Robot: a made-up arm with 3 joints.
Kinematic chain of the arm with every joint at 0, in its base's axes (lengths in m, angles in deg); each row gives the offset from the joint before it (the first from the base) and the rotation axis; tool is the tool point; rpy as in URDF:
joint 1: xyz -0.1 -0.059 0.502 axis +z
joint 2: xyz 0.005 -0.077 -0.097 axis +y
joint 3: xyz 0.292 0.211 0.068 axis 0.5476 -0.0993 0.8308
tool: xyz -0.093 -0.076 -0.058 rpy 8.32 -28 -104.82
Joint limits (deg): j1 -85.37..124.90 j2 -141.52..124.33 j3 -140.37..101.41
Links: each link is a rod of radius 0.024 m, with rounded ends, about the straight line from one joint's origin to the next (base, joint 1, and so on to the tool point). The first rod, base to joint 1, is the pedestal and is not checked.
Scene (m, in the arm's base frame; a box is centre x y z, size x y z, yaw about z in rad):
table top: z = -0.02
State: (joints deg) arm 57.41 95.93 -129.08
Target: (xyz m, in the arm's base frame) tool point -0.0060 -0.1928 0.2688
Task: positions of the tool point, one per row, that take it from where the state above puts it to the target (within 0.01 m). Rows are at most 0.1 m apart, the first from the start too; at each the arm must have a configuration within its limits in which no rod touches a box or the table.
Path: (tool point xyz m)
1: -0.2234 0.1262 0.2079
2: -0.1413 0.1485 0.2280
3: -0.0628 0.1364 0.2469
4: -0.0001 0.0967 0.2624
5: 0.0403 0.0395 0.2733
6: 0.0568 -0.0248 0.2788
7: 0.0516 -0.0880 0.2792
8: 0.0293 -0.1448 0.2753
9: -0.0060 -0.1928 0.2688

